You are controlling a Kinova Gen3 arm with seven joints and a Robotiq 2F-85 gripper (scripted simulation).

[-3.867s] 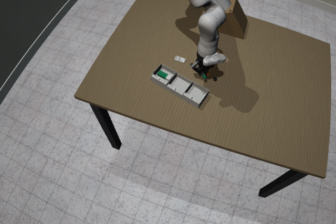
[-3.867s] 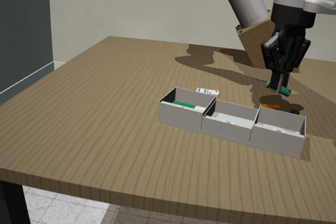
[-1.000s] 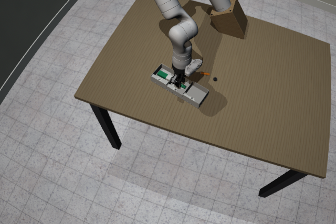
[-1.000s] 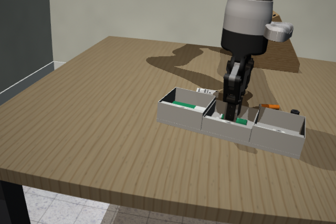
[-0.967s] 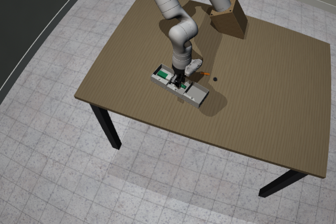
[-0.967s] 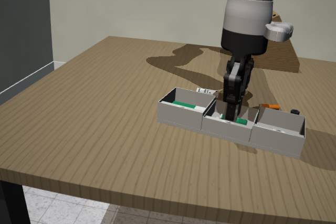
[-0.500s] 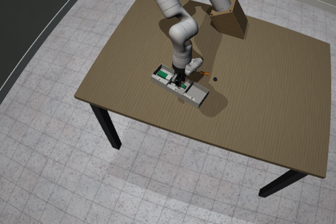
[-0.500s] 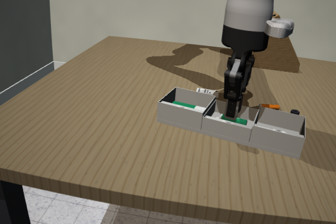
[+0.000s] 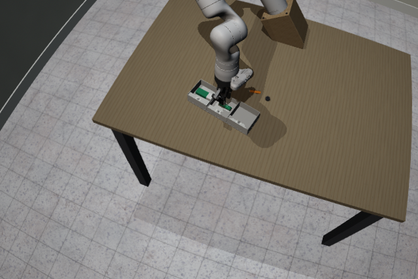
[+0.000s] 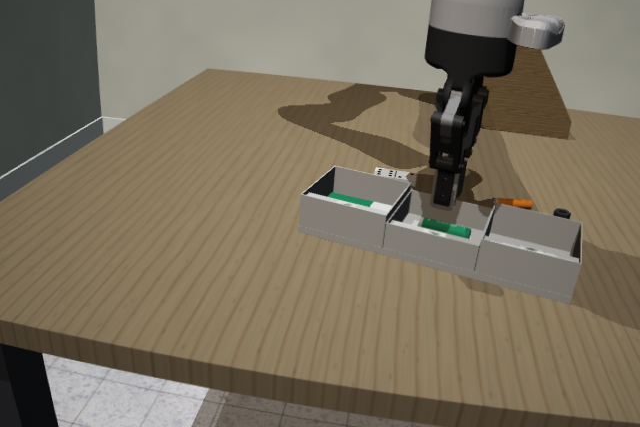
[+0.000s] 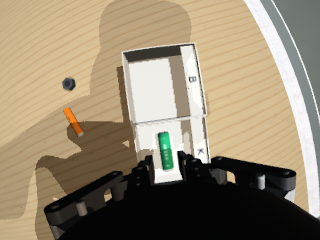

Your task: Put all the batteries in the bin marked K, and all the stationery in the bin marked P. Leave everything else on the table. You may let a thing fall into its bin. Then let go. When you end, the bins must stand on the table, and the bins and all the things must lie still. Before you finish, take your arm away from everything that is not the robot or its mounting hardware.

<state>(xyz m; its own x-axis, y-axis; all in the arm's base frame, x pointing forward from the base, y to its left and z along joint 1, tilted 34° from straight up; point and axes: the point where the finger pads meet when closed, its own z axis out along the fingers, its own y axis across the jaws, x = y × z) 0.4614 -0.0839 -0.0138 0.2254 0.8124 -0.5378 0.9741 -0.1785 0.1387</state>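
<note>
Now: the three joined grey bins 1 cm ahead of my hand and 4 cm below it. Also, from my hand: eraser: 2 cm behind, 8 cm to the right, 5 cm below; then green battery: 5 cm below; then orange battery: 10 cm behind, 8 cm to the left, 6 cm below.
</note>
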